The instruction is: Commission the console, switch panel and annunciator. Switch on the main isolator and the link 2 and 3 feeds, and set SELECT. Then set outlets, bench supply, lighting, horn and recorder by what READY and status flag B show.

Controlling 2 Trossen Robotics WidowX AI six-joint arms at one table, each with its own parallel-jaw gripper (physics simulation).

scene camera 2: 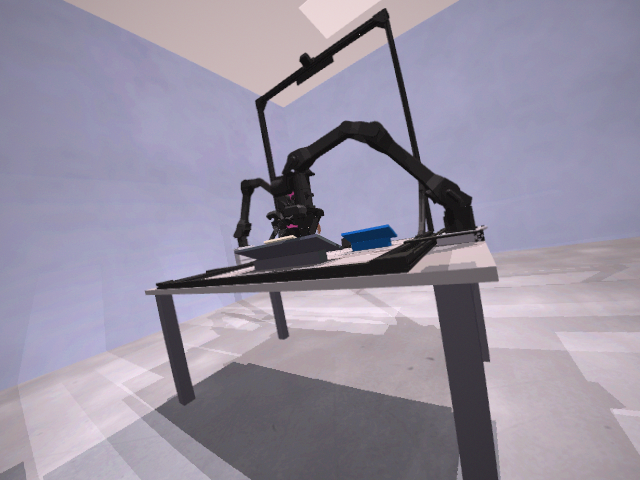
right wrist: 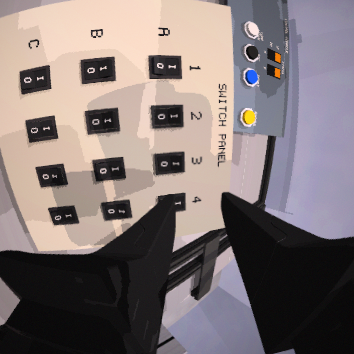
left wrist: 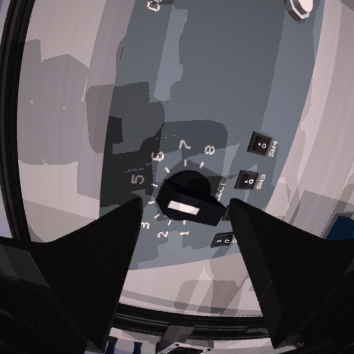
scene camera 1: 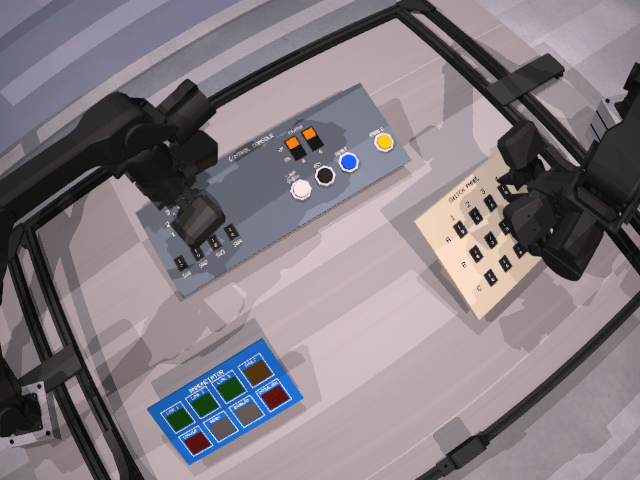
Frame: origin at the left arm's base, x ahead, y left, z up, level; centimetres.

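Seen in the pictures: left gripper, fingertip midpoint: (left wrist: 185, 204) (scene camera 1: 186, 215); right gripper, fingertip midpoint: (scene camera 2: 277, 237) (right wrist: 197, 199) (scene camera 1: 503, 188); left arm's base, link origin: (scene camera 2: 461, 230) (left wrist: 184, 351) (scene camera 1: 25, 414); right arm's base, link origin: (scene camera 2: 243, 247).
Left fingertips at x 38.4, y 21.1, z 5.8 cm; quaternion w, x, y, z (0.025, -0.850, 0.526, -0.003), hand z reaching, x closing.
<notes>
Pixels of each thing's top centre, then the offset from my left fingertips to it. "pt": a spot on its surface instead.
- grey console, top centre: (scene camera 1: 266, 166) (right wrist: 283, 19) (scene camera 2: 281, 239) dx +13.4, dy +2.3, dz +1.5 cm
- black SELECT knob, top centre: (left wrist: 192, 217) dx +0.2, dy -0.3, dz +1.5 cm
- A4 rocker, top centre: (right wrist: 174, 205) dx +44.7, dy -13.2, dz +1.4 cm
- blue annunciator, surface spot: (scene camera 1: 283, 379) pt dx +6.5, dy -27.0, dz -3.2 cm
- READY window, top centre: (scene camera 1: 221, 428) dx -4.0, dy -31.2, dz -3.2 cm
The grey console (scene camera 1: 258, 206) (left wrist: 200, 100) carries the black SELECT knob (left wrist: 190, 185); its white mark faces the tick between 3 and 5. My open left gripper (left wrist: 185, 204) has its fingers either side of the knob, with SW2 partly hidden. Both status flags (scene camera 1: 294, 147) (scene camera 1: 311, 138) show orange in their upper halves. The cream switch panel (scene camera 1: 439, 235) (right wrist: 135, 45) holds rockers in rows A, B and C. My right gripper (right wrist: 197, 199) is empty, partly open over the A4 rocker (right wrist: 178, 202), which one finger partly covers. On the blue annunciator (scene camera 1: 283, 379), the READY window (scene camera 1: 220, 426) looks grey; the coloured windows look dark.
The console also has white (scene camera 1: 300, 190), black (scene camera 1: 324, 175), blue (scene camera 1: 348, 162) and yellow (scene camera 1: 384, 142) buttons. Dark frame rails (scene camera 1: 310, 55) border the table. Someone in pink (scene camera 2: 292, 225) is mostly hidden behind the arms in scene camera 2.
</notes>
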